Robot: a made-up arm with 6 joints. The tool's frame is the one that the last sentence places. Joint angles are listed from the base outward.
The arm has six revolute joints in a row. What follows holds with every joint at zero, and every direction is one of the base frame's.
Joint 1 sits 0.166 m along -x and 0.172 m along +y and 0.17 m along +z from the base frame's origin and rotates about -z.
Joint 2 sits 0.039 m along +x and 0.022 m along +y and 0.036 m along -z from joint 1 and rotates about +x.
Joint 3 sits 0.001 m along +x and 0.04 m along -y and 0.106 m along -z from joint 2 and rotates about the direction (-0.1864, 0.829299, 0.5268).
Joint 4 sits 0.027 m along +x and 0.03 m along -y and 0.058 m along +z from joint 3 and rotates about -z.
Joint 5 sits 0.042 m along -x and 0.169 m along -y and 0.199 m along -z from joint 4 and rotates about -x.
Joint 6 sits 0.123 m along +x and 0.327 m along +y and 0.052 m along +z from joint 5 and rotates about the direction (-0.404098, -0.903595, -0.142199).
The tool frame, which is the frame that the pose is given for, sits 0.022 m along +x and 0.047 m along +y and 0.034 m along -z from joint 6; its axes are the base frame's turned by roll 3.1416, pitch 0 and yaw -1.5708 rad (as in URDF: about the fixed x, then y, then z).
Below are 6 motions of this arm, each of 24 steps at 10 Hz.
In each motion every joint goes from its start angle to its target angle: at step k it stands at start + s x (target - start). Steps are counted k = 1, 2, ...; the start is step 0. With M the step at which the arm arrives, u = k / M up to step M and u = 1 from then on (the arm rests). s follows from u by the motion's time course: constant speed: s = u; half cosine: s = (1 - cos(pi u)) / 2; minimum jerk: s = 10 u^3 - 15 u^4 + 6 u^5.
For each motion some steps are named. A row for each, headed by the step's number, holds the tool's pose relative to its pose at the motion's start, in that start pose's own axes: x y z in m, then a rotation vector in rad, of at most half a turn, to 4 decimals.
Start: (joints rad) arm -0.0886 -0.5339 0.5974 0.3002 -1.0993 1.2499
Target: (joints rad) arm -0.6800 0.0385 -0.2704 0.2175 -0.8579 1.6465
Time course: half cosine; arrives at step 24
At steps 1, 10, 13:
1: -0.0003 0.0002 -0.0008 0.0031 -0.0040 0.0007
10: -0.0074 0.0187 -0.0615 0.2269 -0.3272 0.1162
13: -0.0002 0.0300 -0.0837 0.3088 -0.4722 0.2205

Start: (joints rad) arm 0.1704 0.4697 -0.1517 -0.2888 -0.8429 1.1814
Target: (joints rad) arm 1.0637 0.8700 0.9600 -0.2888 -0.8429 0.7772
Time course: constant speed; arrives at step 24
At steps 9, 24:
9: 0.0191 -0.0121 0.0408 -0.2616 -0.0090 0.1216
24: 0.0322 -0.0419 0.0718 -0.6273 -0.2371 0.2399

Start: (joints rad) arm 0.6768 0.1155 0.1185 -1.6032 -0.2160 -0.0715
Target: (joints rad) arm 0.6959 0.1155 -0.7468 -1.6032 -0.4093 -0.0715
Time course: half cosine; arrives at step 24
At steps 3, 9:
3: 0.0035 -0.0032 0.0005 0.0094 0.0192 0.0175
9: 0.0283 -0.0234 0.0008 0.0791 0.1561 0.1398

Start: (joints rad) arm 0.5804 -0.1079 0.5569 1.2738 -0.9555 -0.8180
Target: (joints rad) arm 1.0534 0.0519 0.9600 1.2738 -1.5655 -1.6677
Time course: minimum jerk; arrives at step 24
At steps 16, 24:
16: 0.0185 0.0850 -0.1644 -0.5205 -0.7088 -0.2329
24: 0.0394 0.1104 -0.2094 -0.6326 -0.8851 -0.3607

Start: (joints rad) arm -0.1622 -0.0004 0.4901 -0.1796 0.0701 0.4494
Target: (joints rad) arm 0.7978 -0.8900 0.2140 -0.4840 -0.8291 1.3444
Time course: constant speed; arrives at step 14
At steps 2, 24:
2: 0.0547 -0.0233 -0.0206 0.0552 0.0472 0.1779
24: 0.3623 0.0031 -0.1926 0.1568 0.6543 1.1173

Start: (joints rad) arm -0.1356 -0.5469 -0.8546 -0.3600 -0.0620 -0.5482
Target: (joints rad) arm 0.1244 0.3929 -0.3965 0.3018 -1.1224 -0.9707
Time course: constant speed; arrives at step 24
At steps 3, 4, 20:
3: -0.0052 0.0110 -0.0547 -0.0578 -0.2833 0.0335
4: -0.0029 0.0144 -0.0730 -0.0714 -0.3777 0.0426
20: 0.2064 0.1379 -0.2120 0.1391 -1.7993 0.0277

